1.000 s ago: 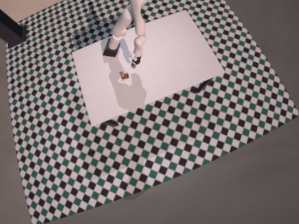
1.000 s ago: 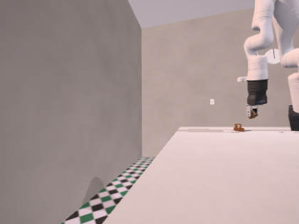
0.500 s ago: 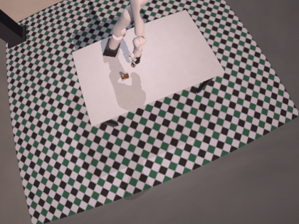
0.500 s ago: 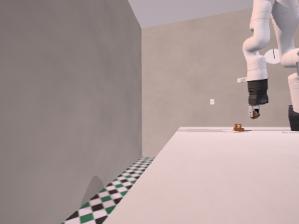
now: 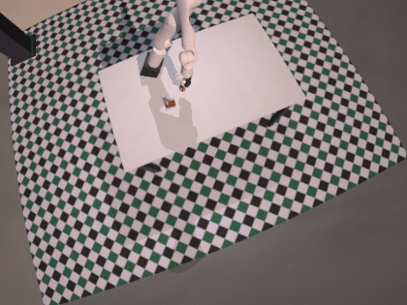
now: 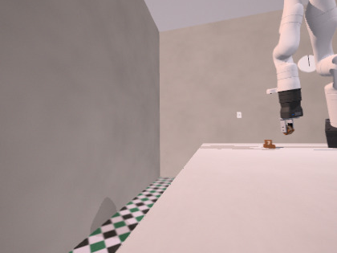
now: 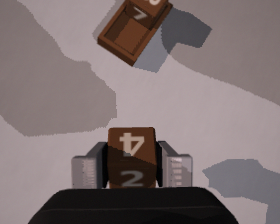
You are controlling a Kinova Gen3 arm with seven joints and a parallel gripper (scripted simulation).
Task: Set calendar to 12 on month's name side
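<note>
Now: hand 4 cm short of the brown wooden tray, 13 cm to the left of it and 9 cm above it. From my hand the other things lie so: brown cube: 1 cm below.
</note>
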